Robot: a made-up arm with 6 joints. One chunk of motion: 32 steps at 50 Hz.
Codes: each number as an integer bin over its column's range. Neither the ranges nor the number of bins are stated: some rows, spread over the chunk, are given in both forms.
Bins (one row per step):
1: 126 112 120 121 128 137
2: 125 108 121 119 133 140
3: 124 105 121 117 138 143
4: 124 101 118 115 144 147
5: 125 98 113 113 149 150
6: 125 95 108 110 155 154
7: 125 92 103 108 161 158
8: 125 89 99 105 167 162
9: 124 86 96 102 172 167
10: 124 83 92 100 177 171
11: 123 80 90 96 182 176
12: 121 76 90 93 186 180
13: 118 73 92 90 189 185
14: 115 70 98 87 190 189
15: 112 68 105 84 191 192
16: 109 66 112 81 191 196
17: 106 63 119 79 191 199
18: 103 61 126 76 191 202
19: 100 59 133 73 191 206
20: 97 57 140 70 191 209
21: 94 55 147 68 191 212
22: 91 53 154 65 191 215
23: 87 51 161 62 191 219
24: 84 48 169 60 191 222
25: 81 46 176 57 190 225
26: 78 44 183 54 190 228
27: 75 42 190 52 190 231
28: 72 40 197 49 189 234
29: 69 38 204 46 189 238
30: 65 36 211 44 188 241
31: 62 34 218 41 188 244
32: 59 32 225 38 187 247
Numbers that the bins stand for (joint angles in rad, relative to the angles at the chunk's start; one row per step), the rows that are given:
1: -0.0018 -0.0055 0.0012 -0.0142 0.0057 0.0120
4: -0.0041 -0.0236 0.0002 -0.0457 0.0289 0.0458
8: -0.0029 -0.0434 -0.0095 -0.0982 0.0623 0.0964
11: -0.0053 -0.0582 -0.0141 -0.1455 0.0841 0.1436
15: -0.0182 -0.0780 -0.0065 -0.2086 0.0971 0.1975
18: -0.0288 -0.0895 0.0042 -0.2506 0.0971 0.2313
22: -0.0429 -0.1027 0.0185 -0.3084 0.0971 0.2751
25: -0.0547 -0.1142 0.0297 -0.3505 0.0957 0.3088
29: -0.0688 -0.1274 0.0440 -0.4083 0.0942 0.3527
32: -0.0806 -0.1373 0.0547 -0.4503 0.0913 0.3830
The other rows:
2: -0.0029 -0.0121 0.0017 -0.0247 0.0130 0.0222
3: -0.0041 -0.0171 0.0017 -0.0352 0.0202 0.0323
5: -0.0029 -0.0286 -0.0024 -0.0562 0.0362 0.0559
6: -0.0029 -0.0335 -0.0049 -0.0720 0.0449 0.0694
7: -0.0029 -0.0385 -0.0075 -0.0825 0.0536 0.0829
9: -0.0041 -0.0484 -0.0111 -0.1140 0.0696 0.1132
10: -0.0041 -0.0533 -0.0131 -0.1245 0.0768 0.1267
12: -0.0076 -0.0648 -0.0141 -0.1613 0.0899 0.1571
13: -0.0112 -0.0698 -0.0131 -0.1771 0.0942 0.1739
14: -0.0147 -0.0747 -0.0100 -0.1928 0.0957 0.1874
16: -0.0218 -0.0813 -0.0029 -0.2244 0.0971 0.2110
17: -0.0253 -0.0862 0.0007 -0.2349 0.0971 0.2211
19: -0.0324 -0.0928 0.0078 -0.2664 0.0971 0.2447
20: -0.0359 -0.0961 0.0114 -0.2822 0.0971 0.2549
21: -0.0394 -0.0994 0.0149 -0.2927 0.0971 0.2650
23: -0.0476 -0.1060 0.0221 -0.3242 0.0971 0.2886
24: -0.0512 -0.1109 0.0262 -0.3347 0.0971 0.2987
26: -0.0582 -0.1175 0.0333 -0.3662 0.0957 0.3189
27: -0.0618 -0.1208 0.0369 -0.3767 0.0957 0.3291
28: -0.0653 -0.1241 0.0404 -0.3925 0.0942 0.3392
30: -0.0735 -0.1307 0.0476 -0.4188 0.0928 0.3628
31: -0.0771 -0.1340 0.0511 -0.4345 0.0928 0.3729

